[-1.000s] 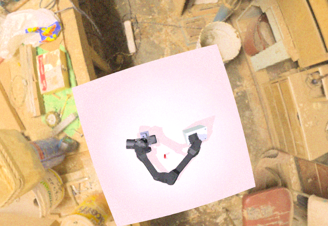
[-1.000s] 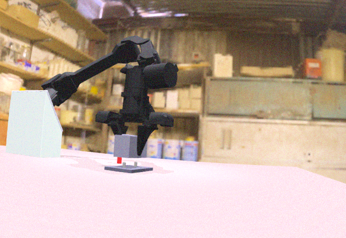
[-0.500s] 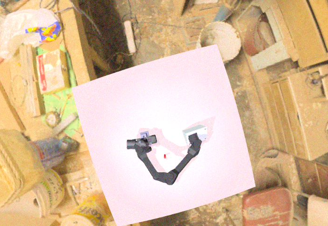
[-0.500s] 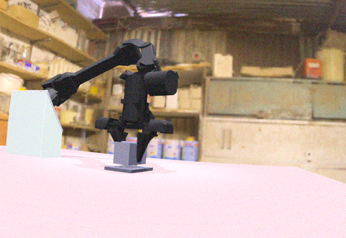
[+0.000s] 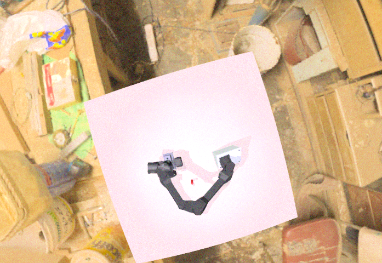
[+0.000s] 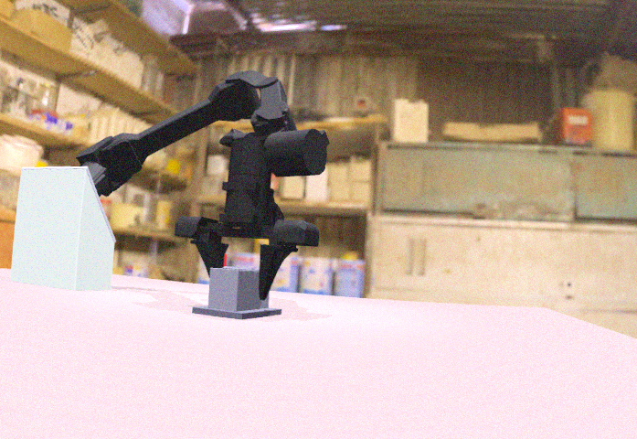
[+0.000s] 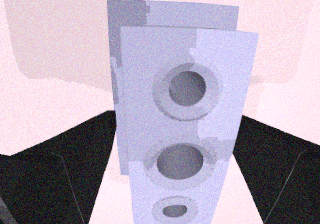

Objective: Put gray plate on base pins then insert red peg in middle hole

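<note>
Right now my gripper tip is 10 mm above the flat base. The rest, counted from my gripper tip: red peg: 90 mm behind, 180 mm to the left, 20 mm above; then gray plate: 20 mm above.
</note>
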